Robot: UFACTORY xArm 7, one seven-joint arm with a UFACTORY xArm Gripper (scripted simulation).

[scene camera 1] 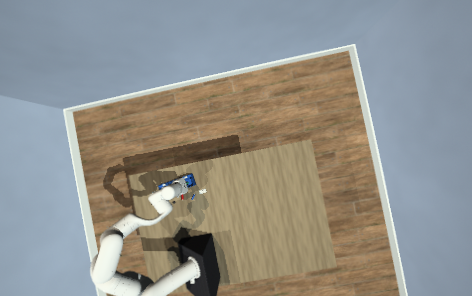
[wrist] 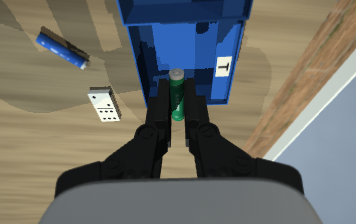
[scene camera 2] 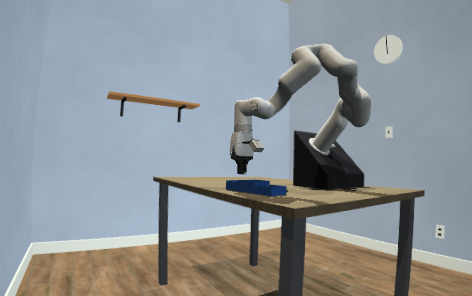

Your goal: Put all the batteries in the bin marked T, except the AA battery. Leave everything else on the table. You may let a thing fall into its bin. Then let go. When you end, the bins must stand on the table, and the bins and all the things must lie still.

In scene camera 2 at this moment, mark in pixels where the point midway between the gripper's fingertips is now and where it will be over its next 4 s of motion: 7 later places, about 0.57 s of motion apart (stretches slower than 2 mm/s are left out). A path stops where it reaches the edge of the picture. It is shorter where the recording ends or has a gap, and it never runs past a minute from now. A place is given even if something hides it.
My gripper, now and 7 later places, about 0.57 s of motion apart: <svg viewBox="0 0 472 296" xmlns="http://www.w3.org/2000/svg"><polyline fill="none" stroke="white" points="241,173 241,178 241,184 241,183 241,177 247,173 261,172 261,172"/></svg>
